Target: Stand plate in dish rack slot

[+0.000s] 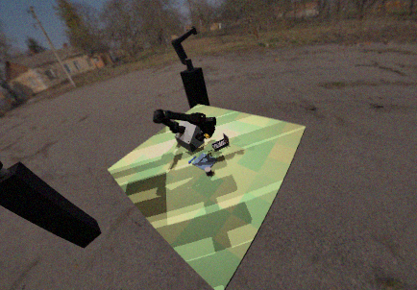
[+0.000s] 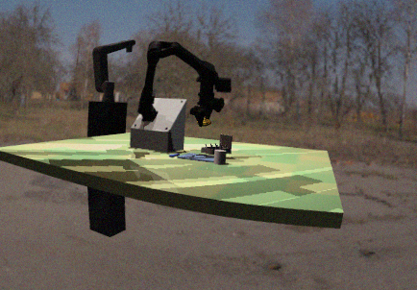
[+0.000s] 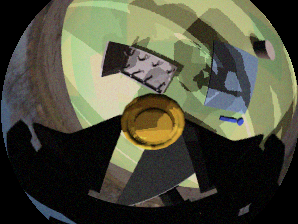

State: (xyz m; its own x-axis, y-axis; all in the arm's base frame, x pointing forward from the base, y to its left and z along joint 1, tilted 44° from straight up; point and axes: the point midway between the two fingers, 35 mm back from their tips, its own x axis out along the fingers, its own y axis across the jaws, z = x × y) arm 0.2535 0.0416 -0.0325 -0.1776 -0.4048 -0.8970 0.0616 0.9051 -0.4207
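Right now the dish rack is 11 cm below my gripper tip, 6 cm to the left of it and 5 cm ahead of it. From my gripper tip the other things lie so: plate: 1 cm above; then blue mat: 15 cm to the right, 13 cm below, 6 cm ahead.
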